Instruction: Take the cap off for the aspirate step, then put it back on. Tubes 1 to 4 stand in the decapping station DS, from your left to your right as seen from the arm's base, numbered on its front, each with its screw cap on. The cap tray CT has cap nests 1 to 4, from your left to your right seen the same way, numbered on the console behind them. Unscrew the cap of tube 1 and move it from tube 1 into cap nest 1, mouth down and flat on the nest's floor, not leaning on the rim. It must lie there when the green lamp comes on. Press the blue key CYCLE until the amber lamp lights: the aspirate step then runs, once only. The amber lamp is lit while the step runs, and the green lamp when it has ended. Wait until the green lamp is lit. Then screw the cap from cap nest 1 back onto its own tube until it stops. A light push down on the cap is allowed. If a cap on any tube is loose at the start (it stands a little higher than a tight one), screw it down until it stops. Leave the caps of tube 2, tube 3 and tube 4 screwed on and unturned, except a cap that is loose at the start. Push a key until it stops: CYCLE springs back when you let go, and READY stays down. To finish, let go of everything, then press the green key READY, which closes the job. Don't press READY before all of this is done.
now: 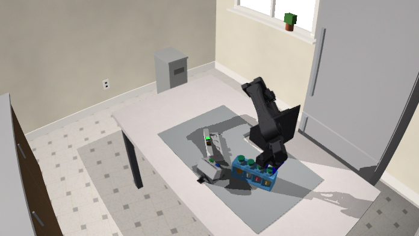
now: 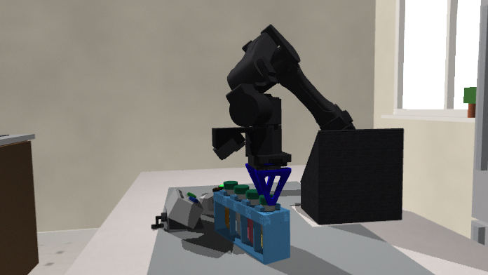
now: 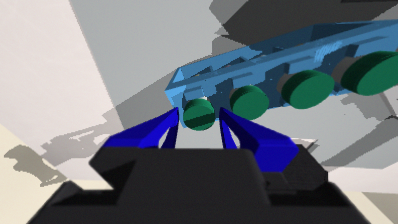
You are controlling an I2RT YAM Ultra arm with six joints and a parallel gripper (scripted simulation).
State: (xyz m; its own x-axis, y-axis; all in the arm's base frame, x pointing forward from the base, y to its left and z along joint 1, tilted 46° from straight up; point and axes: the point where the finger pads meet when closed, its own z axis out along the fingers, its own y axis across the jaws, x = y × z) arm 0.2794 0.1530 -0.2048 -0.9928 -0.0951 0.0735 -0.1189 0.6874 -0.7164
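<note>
Right now the green cap is right at my hand. From my hand the other things lie so: blue key 15 cm ahead, 21 cm to the right, 5 cm below; then green key 16 cm ahead, 25 cm to the right, 5 cm below; then grey key box 17 cm ahead, 23 cm to the right, 6 cm below.
</note>
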